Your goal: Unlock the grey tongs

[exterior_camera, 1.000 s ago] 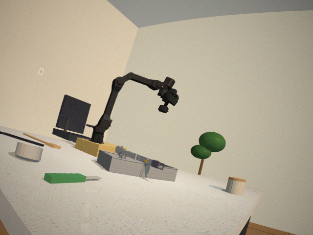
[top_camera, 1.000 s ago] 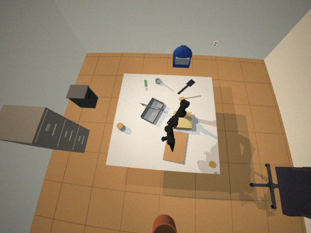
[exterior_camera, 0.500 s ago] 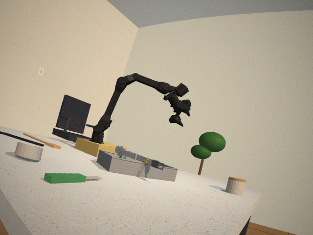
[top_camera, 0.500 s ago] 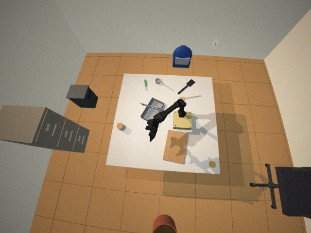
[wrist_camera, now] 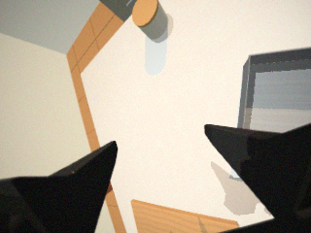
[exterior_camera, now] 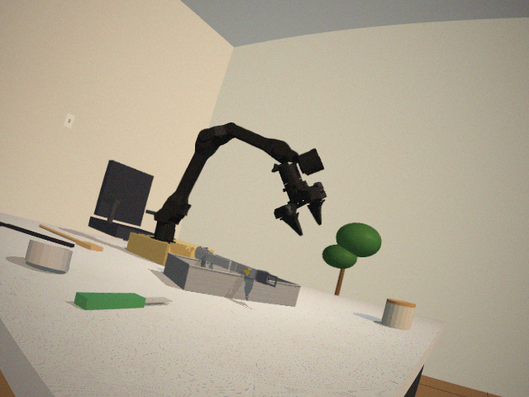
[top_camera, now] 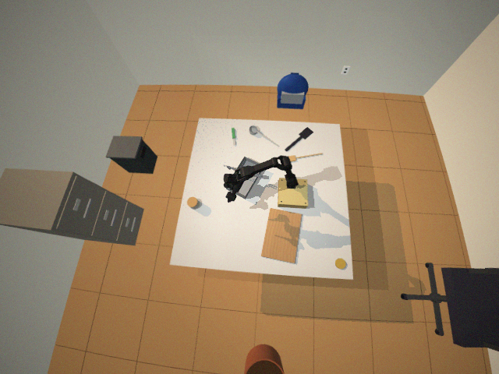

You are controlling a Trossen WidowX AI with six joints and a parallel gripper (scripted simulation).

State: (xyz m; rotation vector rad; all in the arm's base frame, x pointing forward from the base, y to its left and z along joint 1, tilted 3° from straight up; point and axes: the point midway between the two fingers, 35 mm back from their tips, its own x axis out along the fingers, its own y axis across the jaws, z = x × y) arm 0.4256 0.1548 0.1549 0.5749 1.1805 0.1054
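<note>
Right now the grey roasting tin is 8 cm behind my gripper tip, 23 cm to the right of it and 19 cm below it. Round my gripper tip: yellow lock piece 29 cm to the right, 15 cm below; wooden board 36 cm behind, 21 cm to the left, 21 cm below; small jar 31 cm ahead, 1 cm to the right, 18 cm below.
</note>
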